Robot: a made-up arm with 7 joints. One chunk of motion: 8 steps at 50 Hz.
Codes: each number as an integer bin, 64 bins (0 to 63) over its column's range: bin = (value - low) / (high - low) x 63, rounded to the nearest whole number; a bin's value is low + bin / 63 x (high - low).
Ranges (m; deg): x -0.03..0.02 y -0.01..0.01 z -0.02..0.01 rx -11..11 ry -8..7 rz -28..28
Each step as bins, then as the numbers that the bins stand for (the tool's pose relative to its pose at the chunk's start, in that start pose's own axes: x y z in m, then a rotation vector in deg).
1 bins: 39 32 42 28 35 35
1 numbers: 0.0010 0.0002 0.0000 -1.22 0.33 3.11
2 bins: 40 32 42 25 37 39
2 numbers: 0.0017 0.0002 0.0000 -2.27 0.81 6.67
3 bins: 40 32 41 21 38 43
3 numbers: 0.0017 0.0002 -0.0005 -3.67 1.05 10.22
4 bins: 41 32 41 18 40 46
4 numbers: 0.0025 0.0002 -0.0005 -4.71 1.52 12.89
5 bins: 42 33 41 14 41 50
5 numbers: 0.0033 0.0005 -0.0005 -6.11 1.76 16.44
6 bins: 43 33 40 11 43 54
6 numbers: 0.0041 0.0005 -0.0010 -7.16 2.24 20.00
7 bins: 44 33 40 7 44 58
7 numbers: 0.0049 0.0005 -0.0010 -8.56 2.48 23.56
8 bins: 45 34 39 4 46 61
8 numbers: 0.0057 0.0008 -0.0014 -9.60 2.95 26.22
